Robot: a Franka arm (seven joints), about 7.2 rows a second.
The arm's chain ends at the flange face. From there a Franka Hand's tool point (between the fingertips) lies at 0.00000 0.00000 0.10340 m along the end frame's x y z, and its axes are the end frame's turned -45 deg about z.
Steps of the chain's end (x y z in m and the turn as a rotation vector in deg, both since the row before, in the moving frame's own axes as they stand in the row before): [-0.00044 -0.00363 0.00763 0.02 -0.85 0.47]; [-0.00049 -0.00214 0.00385 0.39 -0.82 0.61]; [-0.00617 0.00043 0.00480 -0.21 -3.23 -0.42]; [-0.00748 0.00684 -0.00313 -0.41 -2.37 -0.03]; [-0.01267 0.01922 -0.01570 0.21 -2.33 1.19]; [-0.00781 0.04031 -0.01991 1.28 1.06 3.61]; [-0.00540 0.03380 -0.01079 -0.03 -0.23 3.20]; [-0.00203 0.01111 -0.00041 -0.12 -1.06 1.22]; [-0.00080 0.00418 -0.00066 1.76 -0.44 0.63]
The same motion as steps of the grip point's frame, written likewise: [0.00120 -0.00399 0.00762 0.62 -0.59 0.47]; [0.00063 -0.00341 0.00384 0.86 -0.30 0.61]; [-0.00907 -0.00789 0.00464 2.14 -2.43 -0.42]; [-0.01367 -0.00295 -0.00322 1.39 -1.97 -0.03]; [-0.02522 0.00136 -0.01579 1.80 -1.50 1.19]; [-0.03103 0.02279 -0.01995 0.16 1.65 3.61]; [-0.02804 0.01982 -0.01079 0.14 -0.18 3.20]; [-0.01078 0.00521 -0.00043 0.66 -0.83 1.22]; [-0.00182 -0.00041 -0.00071 1.56 0.93 0.63]
